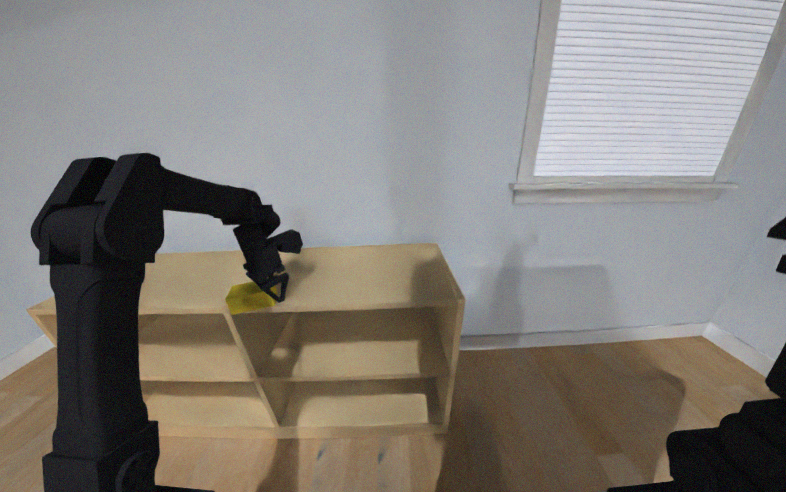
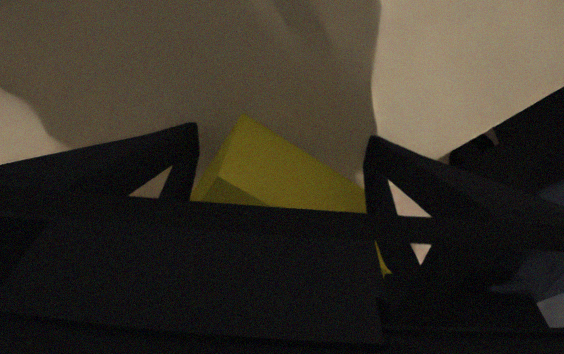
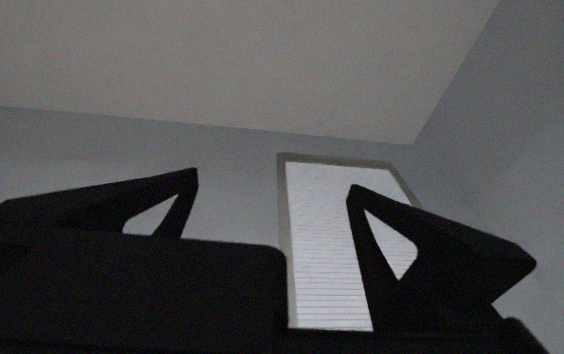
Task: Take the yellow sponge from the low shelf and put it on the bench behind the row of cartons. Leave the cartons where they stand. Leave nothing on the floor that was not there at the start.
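Frame: origin at the left arm's base, x ahead, y left, z up, level; metres.
Where they show: left gripper, between the fingertips: [image 1: 275, 296] [image 2: 282, 143]; right gripper, between the fingertips: [image 3: 275, 184].
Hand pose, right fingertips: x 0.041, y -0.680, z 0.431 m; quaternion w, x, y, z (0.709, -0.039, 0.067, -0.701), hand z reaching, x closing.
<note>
After its pixels a point has its place.
The yellow sponge [image 1: 246, 298] @[z 0.103, x 0.354, y 0.035 m] [image 2: 295, 175] @[z 0.089, x 0.408, y -0.004 m] is at the front edge of the low shelf's top [image 1: 371, 275] @[z 0.067, x 0.512, y -0.248 m], above the middle divider. It lies turned at an angle between the left fingers, with its sides against both. My left gripper [image 1: 278, 290] @[z 0.067, x 0.412, y -0.001 m] [image 2: 282, 143] @[z 0.067, x 0.412, y -0.001 m] is shut on the sponge from above, its fingers held well apart by it. Whether the sponge touches the shelf top is hard to tell. My right gripper [image 3: 275, 184] @[z 0.431, x 0.041, y -0.680 m] [image 1: 780, 247] is open with nothing between its fingers, raised and facing the wall and window. The bench and the cartons do not show.
The shelf unit has several open compartments and stands against the grey-blue wall [image 1: 348, 116] @[z 0.522, x 0.777, y -0.175 m]. The window [image 1: 655, 87] @[z 0.604, x 0.780, y -1.213 m] [image 3: 325, 260] @[z 0.765, x 0.778, y -0.974 m] with blinds is at the right. Wooden floor [image 1: 551, 417] @[z -0.543, x 0.425, y -0.909 m] lies in front and to the right of the shelf.
</note>
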